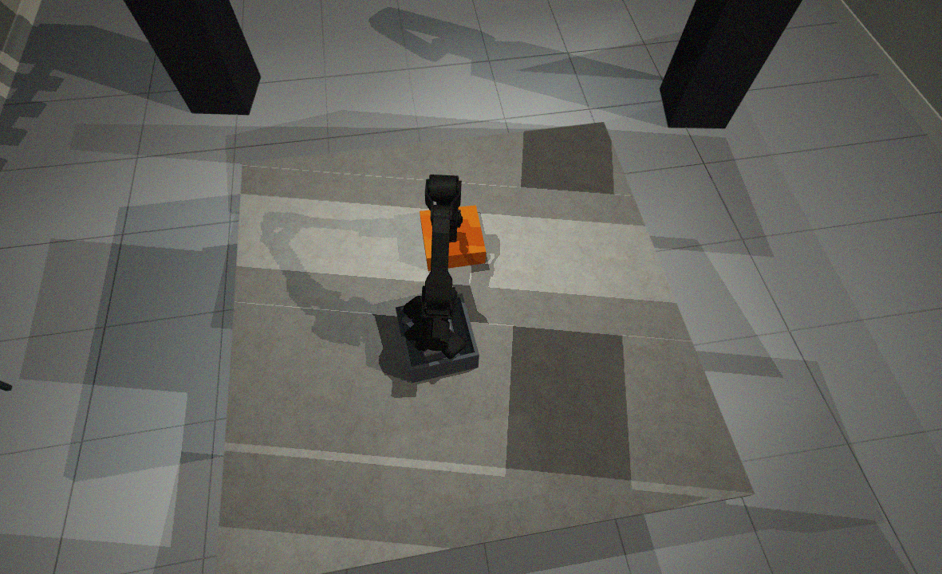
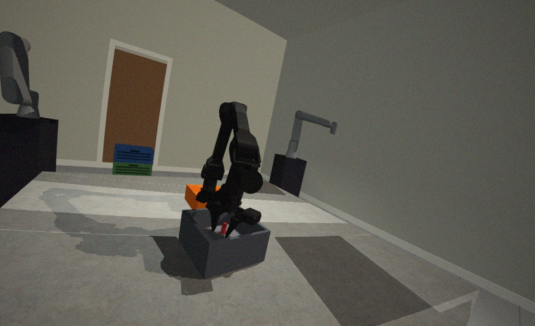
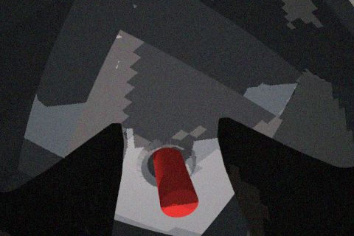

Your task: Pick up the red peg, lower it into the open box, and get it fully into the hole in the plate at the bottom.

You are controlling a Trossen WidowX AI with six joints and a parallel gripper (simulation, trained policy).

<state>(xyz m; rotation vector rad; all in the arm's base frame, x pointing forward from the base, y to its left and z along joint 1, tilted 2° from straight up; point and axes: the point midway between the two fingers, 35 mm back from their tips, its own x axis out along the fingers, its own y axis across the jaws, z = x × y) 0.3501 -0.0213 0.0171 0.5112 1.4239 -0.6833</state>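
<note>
Right now my gripper tip is 1 cm past the red peg, 1 cm to the right of it and 1 cm above it. Round my gripper tip: plate 1 cm behind, 1 cm to the left, 2 cm below; then grey box 1 cm behind, 1 cm to the left, 3 cm below.
</note>
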